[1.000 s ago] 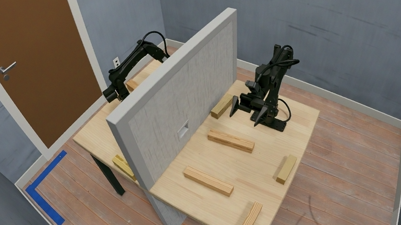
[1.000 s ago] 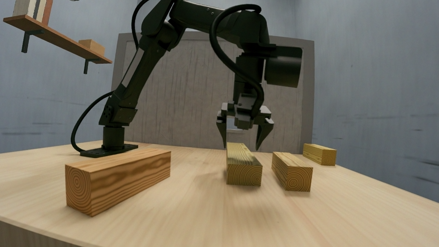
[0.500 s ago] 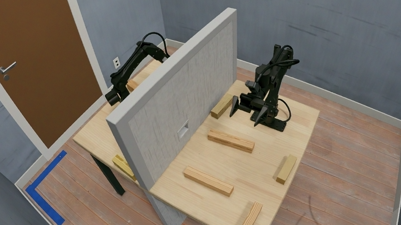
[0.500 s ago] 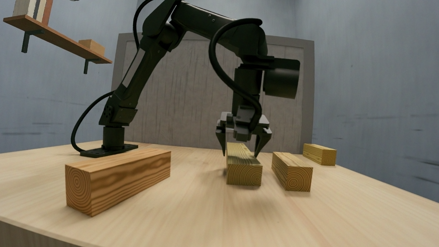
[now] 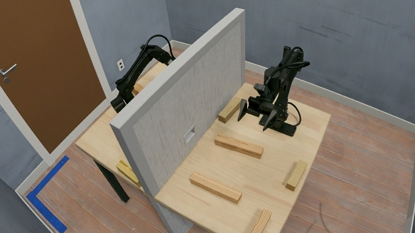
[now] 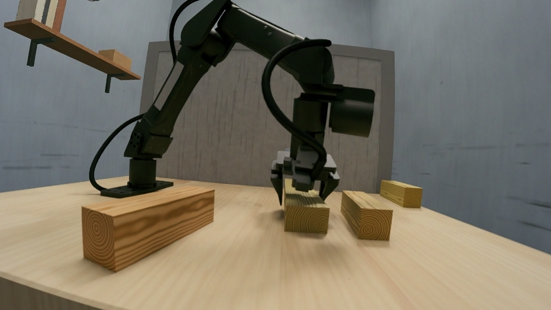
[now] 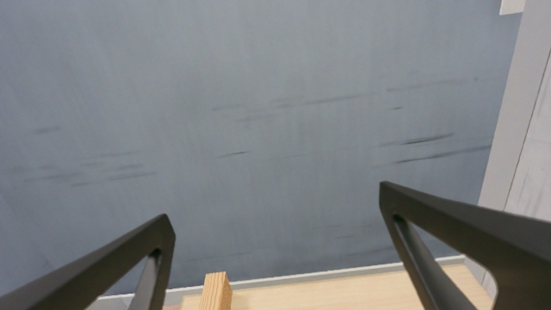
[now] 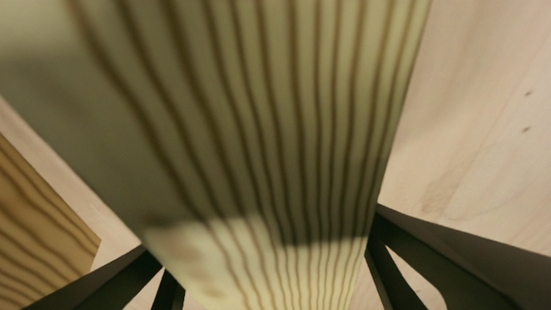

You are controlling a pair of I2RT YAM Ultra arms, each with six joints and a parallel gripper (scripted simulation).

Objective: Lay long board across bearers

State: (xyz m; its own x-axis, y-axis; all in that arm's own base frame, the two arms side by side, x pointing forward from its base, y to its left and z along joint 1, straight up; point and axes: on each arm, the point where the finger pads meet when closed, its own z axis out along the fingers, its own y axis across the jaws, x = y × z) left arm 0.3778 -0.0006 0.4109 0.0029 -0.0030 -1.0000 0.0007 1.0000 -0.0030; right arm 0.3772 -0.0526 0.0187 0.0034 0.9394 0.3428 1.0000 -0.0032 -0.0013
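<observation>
Right now my right hand is 50 mm to the right of the long pale board. Also, from my right hand: wooden bearer 110 mm ahead, 550 mm to the left; then thick block 170 mm behind, 190 mm to the right, 10 mm above.
</observation>
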